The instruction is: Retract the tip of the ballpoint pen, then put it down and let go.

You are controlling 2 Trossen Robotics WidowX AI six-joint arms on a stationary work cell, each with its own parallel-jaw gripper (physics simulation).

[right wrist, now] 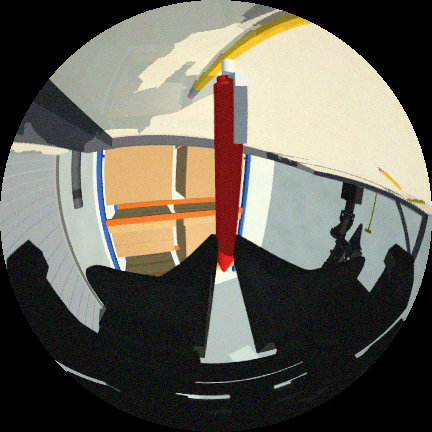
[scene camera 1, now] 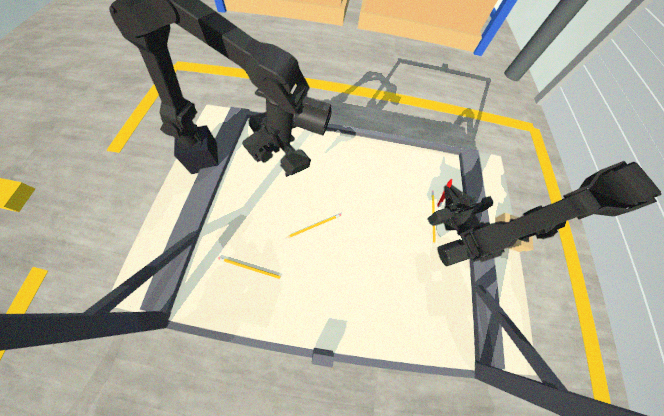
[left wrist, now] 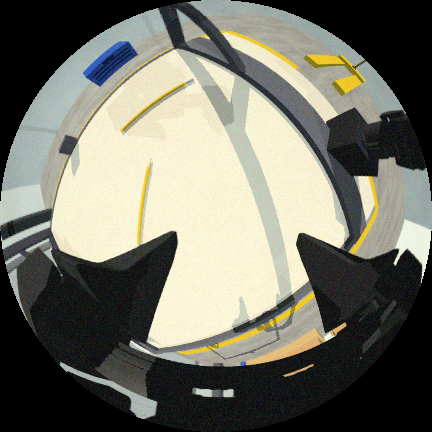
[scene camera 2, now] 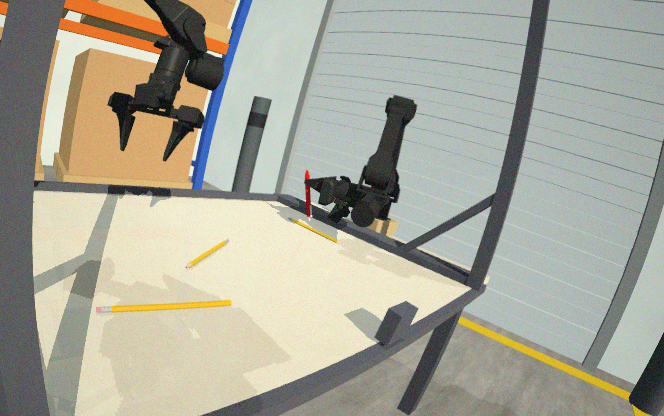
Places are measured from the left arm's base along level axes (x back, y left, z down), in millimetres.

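Pixels of known places: left gripper, between the fingertips: [right wrist: 354, 219] [scene camera 1: 277, 164] [left wrist: 240, 238] [scene camera 2: 142, 155]; right gripper, between the fingertips: [right wrist: 224, 240] [scene camera 1: 447, 185] [scene camera 2: 305, 181]; left arm's base, origin of its link: [scene camera 1: 190, 139] [left wrist: 368, 140]; right arm's base, origin of its link: [scene camera 2: 377, 216].
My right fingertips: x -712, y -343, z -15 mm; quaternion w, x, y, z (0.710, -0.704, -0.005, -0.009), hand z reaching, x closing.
For each thing: its top centre in the pictures, then the offset to it from my right fingertips.
- red ballpoint pen, centre of its top: [right wrist: 218, 289] [scene camera 2: 314, 171] [scene camera 1: 456, 184] dx -3, dy -17, dz -32 mm
- yellow pencil, centre of its top: [scene camera 2: 311, 228] [scene camera 1: 434, 215] dx +5, dy -50, dz +115 mm
- second pencil, centre of its top: [scene camera 2: 209, 250] [left wrist: 139, 207] [right wrist: 392, 183] [scene camera 1: 313, 225] dx +401, dy +13, dz +113 mm
The red ballpoint pen [scene camera 1: 442, 199] [scene camera 2: 308, 200] [right wrist: 224, 150] stands nearly upright in my right gripper [scene camera 1: 448, 187] [scene camera 2: 307, 183] [right wrist: 224, 240], which is shut on it near its pointed end. The pointed end is up. The white push button and the grey clip are at the lower end, close above the table top; whether the button touches it I cannot tell. The button sticks out of the barrel. No writing tip can be made out at the red cone. My left gripper [scene camera 2: 144, 154] [left wrist: 240, 238] is open and empty, high above the table at the picture's left.
A yellow pencil [scene camera 1: 433, 232] [scene camera 2: 315, 231] [right wrist: 240, 47] lies beside the pen's lower end. A second pencil [scene camera 1: 315, 226] [scene camera 2: 207, 254] [left wrist: 143, 202] lies mid-table, a third [scene camera 1: 251, 267] [scene camera 2: 170, 306] [left wrist: 152, 105] lies farther left in scene camera 1. A dark frame bar [scene camera 1: 470, 170] edges the table near the right gripper.
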